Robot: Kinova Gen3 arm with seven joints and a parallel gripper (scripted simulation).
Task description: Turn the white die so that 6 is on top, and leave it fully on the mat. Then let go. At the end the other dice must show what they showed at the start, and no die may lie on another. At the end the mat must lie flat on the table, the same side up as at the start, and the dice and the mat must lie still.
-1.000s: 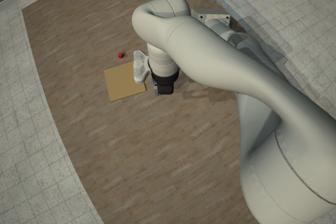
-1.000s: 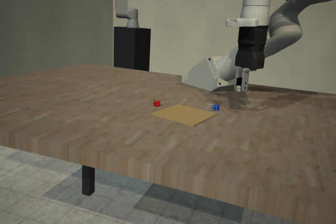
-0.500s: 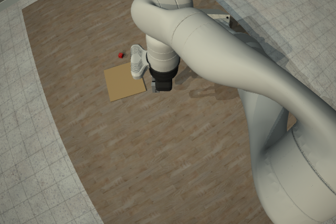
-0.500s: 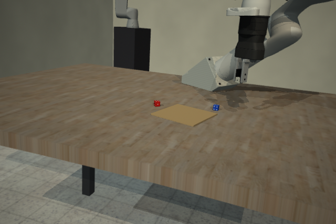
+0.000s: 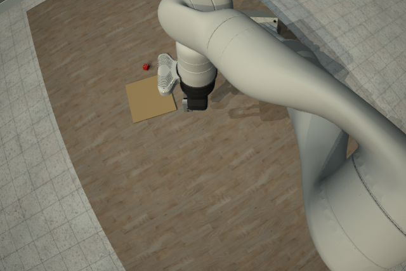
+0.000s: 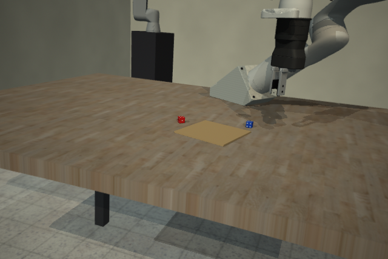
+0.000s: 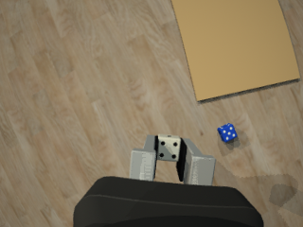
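My gripper is now 12 cm to the left of the tan mat, 12 cm above it and 9 cm short of it. Also, from my hand: white die: 1 cm below; blue die: 11 cm below, 7 cm to the right, 2 cm behind; red die: 23 cm to the right, 11 cm below, 7 cm ahead.
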